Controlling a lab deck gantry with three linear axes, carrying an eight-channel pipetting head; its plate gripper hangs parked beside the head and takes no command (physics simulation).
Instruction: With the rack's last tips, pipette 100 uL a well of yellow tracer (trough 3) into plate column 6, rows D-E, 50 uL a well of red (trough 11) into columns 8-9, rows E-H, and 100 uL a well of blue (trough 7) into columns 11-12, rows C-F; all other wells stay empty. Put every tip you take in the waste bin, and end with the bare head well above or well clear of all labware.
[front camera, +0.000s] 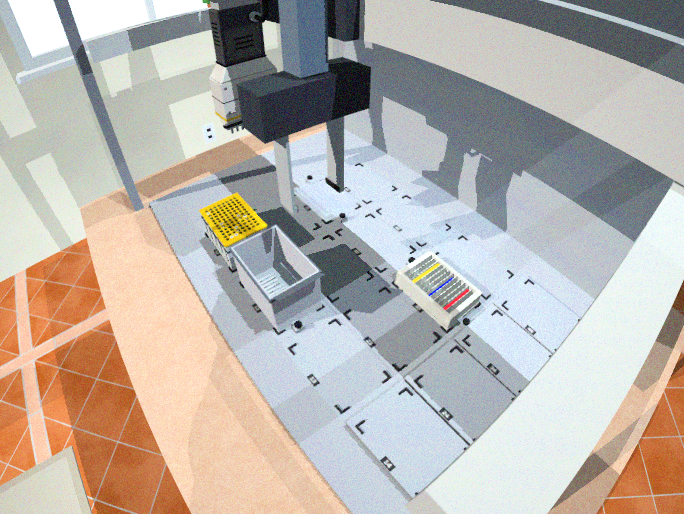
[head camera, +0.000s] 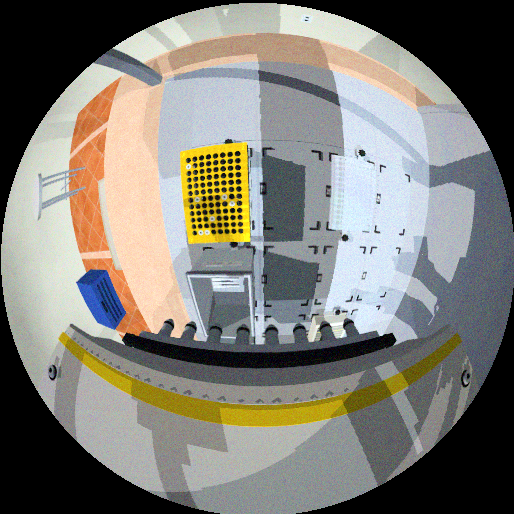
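Note:
The pipetting head (front camera: 223, 93) hangs high above the deck's far end; its nozzles (head camera: 243, 334) are bare. The parked plate gripper (front camera: 312, 200) has its two fingers apart with nothing held; they overlap the plate in the front view. The yellow tip rack (front camera: 232, 218) (head camera: 217, 239) has mostly empty holes and several scattered pale tips. The clear plate (front camera: 309, 196) (head camera: 354, 192) lies on the deck; no colour shows in its wells, which are washed out. The trough holder (front camera: 420, 301) (head camera: 312, 327) has yellow, blue and red troughs. The grey waste bin (front camera: 301, 303) (head camera: 225, 261) shows pale stripes inside, unclear whether tips.
The bin stands close beside the tip rack and has tall walls. Black deck locators (front camera: 298, 324) (head camera: 345, 238) stick up near the labware. A grey post (front camera: 105, 121) (head camera: 145, 72) stands at the deck's edge. A blue box (head camera: 101, 299) is on the floor.

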